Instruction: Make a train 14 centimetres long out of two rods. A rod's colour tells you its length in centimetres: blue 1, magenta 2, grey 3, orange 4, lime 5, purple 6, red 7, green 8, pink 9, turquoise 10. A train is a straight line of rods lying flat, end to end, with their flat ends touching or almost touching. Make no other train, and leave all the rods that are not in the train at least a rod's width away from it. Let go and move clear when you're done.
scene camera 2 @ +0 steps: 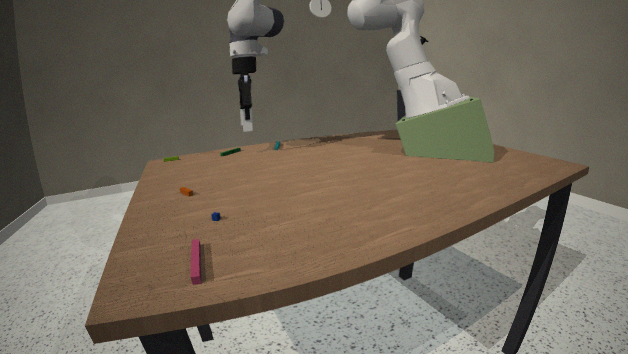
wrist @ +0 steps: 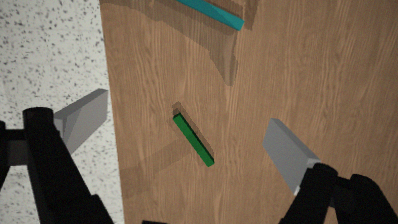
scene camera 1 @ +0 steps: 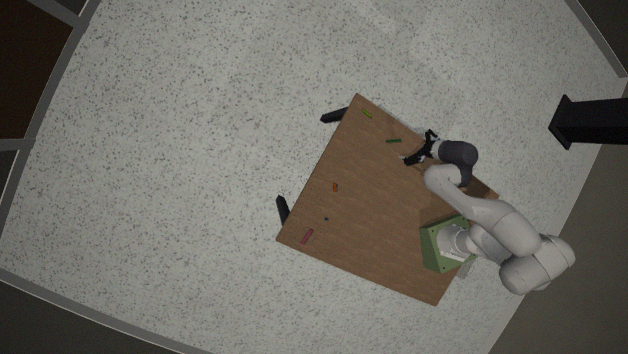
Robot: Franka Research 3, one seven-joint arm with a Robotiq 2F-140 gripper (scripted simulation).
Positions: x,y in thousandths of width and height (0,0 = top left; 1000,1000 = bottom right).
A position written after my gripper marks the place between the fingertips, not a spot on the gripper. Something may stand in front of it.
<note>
I see my gripper (scene camera 2: 393,360).
My gripper shows as well in the wrist view (wrist: 476,529).
</note>
